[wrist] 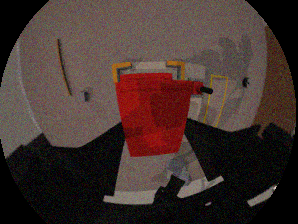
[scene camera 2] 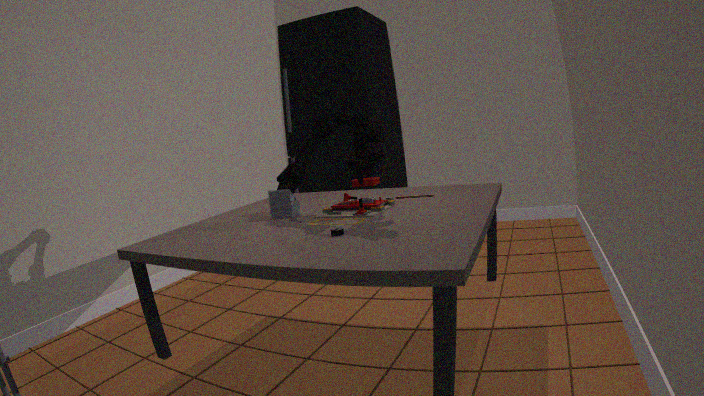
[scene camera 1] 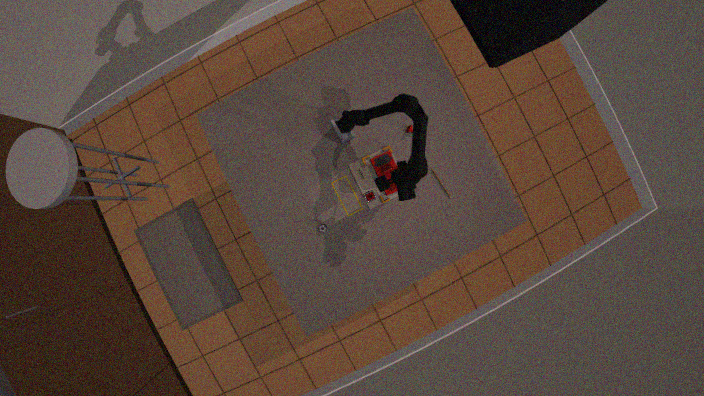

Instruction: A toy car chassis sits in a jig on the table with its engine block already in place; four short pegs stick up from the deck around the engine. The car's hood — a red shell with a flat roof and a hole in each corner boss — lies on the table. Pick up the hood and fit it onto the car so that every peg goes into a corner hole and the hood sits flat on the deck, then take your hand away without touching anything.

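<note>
A red hood is held in the gripper, and a jig can be seen too.
</note>
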